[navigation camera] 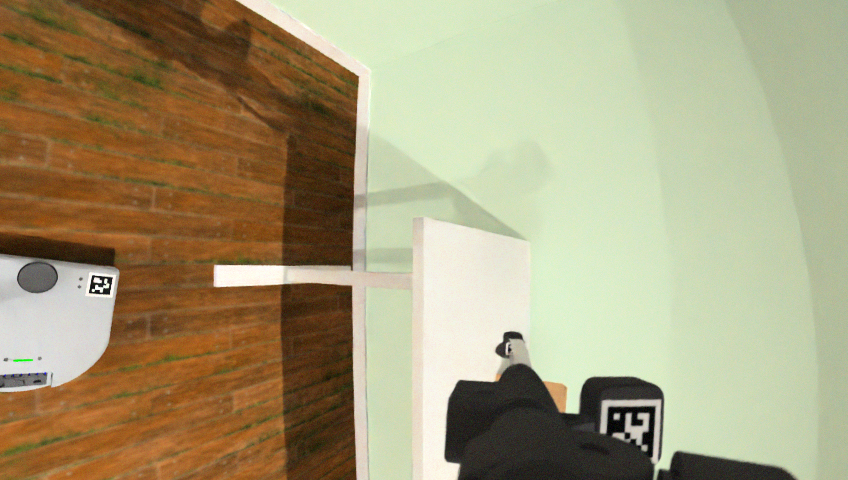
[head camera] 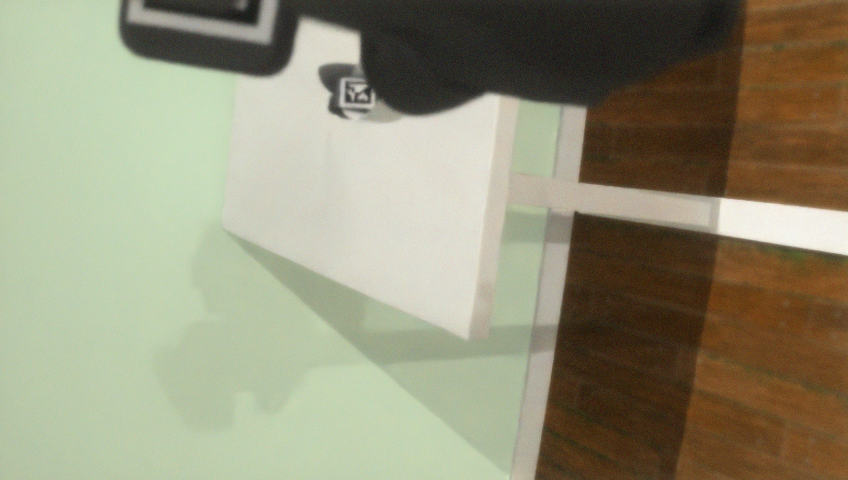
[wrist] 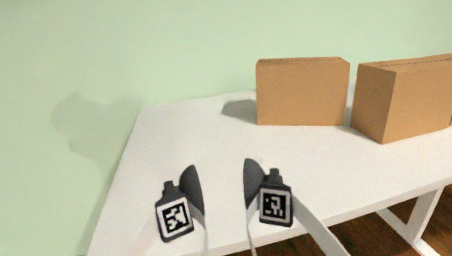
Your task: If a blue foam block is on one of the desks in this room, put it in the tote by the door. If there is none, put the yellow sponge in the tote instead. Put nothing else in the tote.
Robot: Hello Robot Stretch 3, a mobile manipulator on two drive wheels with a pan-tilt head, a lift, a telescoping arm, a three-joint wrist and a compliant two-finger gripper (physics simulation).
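A white desk point(head camera: 386, 208) point(navigation camera: 464, 279) point(wrist: 165, 140) stands against a green wall. My gripper point(head camera: 340, 92) point(navigation camera: 510, 344) point(wrist: 222, 180) is over the desk top. In the wrist view its two fingertips stand apart with bare desk top showing between them, so it is open and empty. A blue foam block, the yellow sponge and the tote do not show in these views. The two boxes hide parts of the desk behind them, and my arm hides part of the desk in the head view.
One cardboard box point(wrist: 302, 92) stands at the back of the desk, right of the fingers; its edge point(navigation camera: 556, 395) shows beside my wrist. A second box point(wrist: 415, 100) stands farther right. A desk leg point(head camera: 642, 202) point(navigation camera: 249, 275) reaches along the wooden floor towards my base point(navigation camera: 65, 321).
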